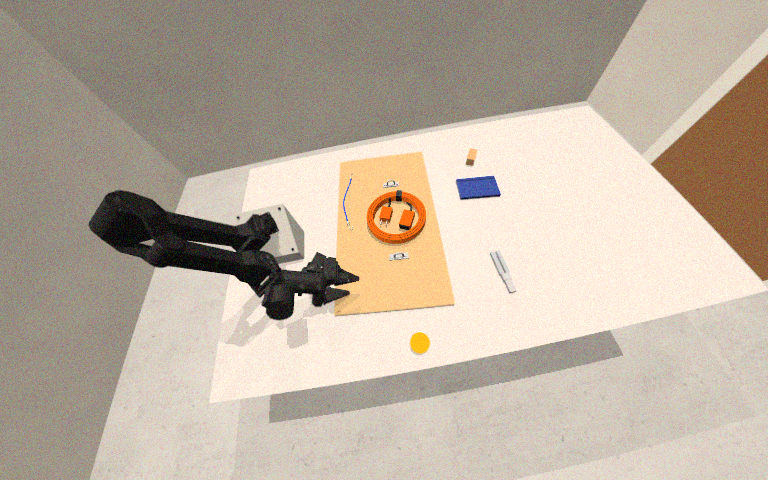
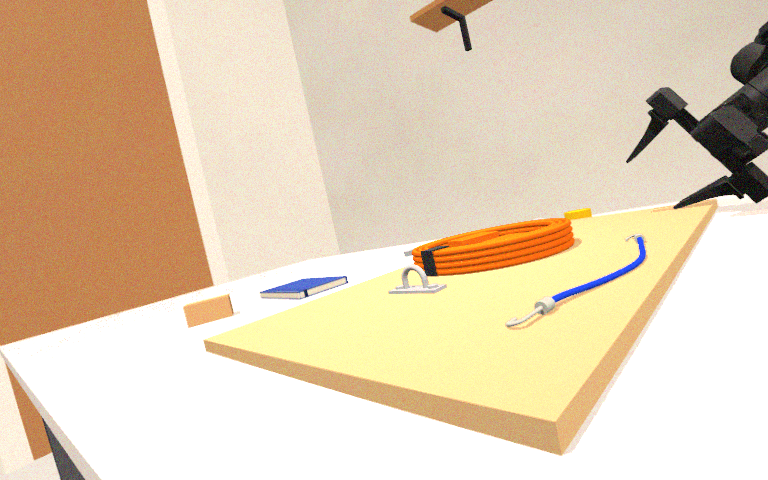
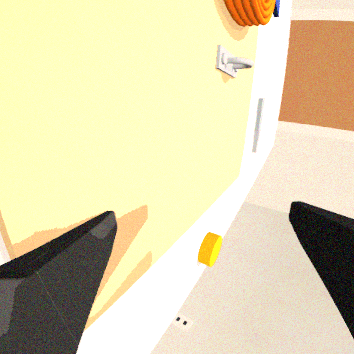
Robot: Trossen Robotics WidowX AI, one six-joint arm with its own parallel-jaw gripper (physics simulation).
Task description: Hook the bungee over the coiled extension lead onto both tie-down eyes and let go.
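Places are measured from the arm's base along level axes (x ahead, y left, z up), in millimetres.
Where they show: gripper, fingertip midpoint: [image 1: 354, 286] [image 2: 649, 184] [image 3: 203, 214]; arm's base at its link origin: [image 1: 264, 225].
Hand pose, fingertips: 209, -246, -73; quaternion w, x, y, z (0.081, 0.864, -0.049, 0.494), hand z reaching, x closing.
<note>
Things, the pixels of their centre, and the offset from my fingertips, as dx, dy, dz. Level surfaces: height alone.
- blue bungee at the middle of its body: [image 2: 616, 264] [image 1: 347, 199] +45, +344, -38
- board at its surface level: dz -41
- coiled orange extension lead at the middle of its body: [image 2: 488, 244] [image 1: 396, 215] +189, +201, -26
- yellow disc at the middle of its body: [image 3: 209, 248] [image 2: 577, 215] [image 1: 419, 342] +123, -189, -43
- grey-handled tool at the middle of its body: [image 3: 257, 125] [image 1: 503, 270] +424, -83, -47
- blue book at the middle of its body: [image 2: 301, 287] [image 1: 477, 187] +506, +229, -47
- small wooden block at the middle of its body: [image 2: 209, 309] [image 1: 471, 157] +553, +369, -38
The blue bungee [image 1: 344, 200] [image 2: 603, 281] lies slightly bent on the board [image 1: 390, 288] [image 2: 396, 350] [image 3: 125, 125], along its edge on the robot's side, with a pale hook at each end. It is apart from both eyes. The coiled orange extension lead [image 1: 372, 232] [image 2: 504, 253] [image 3: 250, 10] lies on the board between the two tie-down eyes. One eye [image 1: 390, 183] [image 2: 417, 280] is at the coil's far side; the other eye [image 1: 398, 256] [image 3: 232, 62] is at its near side. My gripper [image 1: 353, 285] [image 2: 651, 185] [image 3: 203, 214] is open and empty, above the board's near left corner.
A yellow disc [image 1: 419, 343] [image 2: 578, 213] [image 3: 210, 249] lies near the table's front edge. A grey-handled tool [image 1: 502, 271] [image 3: 258, 125] lies right of the board. A blue book [image 1: 478, 187] [image 2: 305, 286] and a small wooden block [image 1: 471, 156] [image 2: 208, 310] lie at the back right.
</note>
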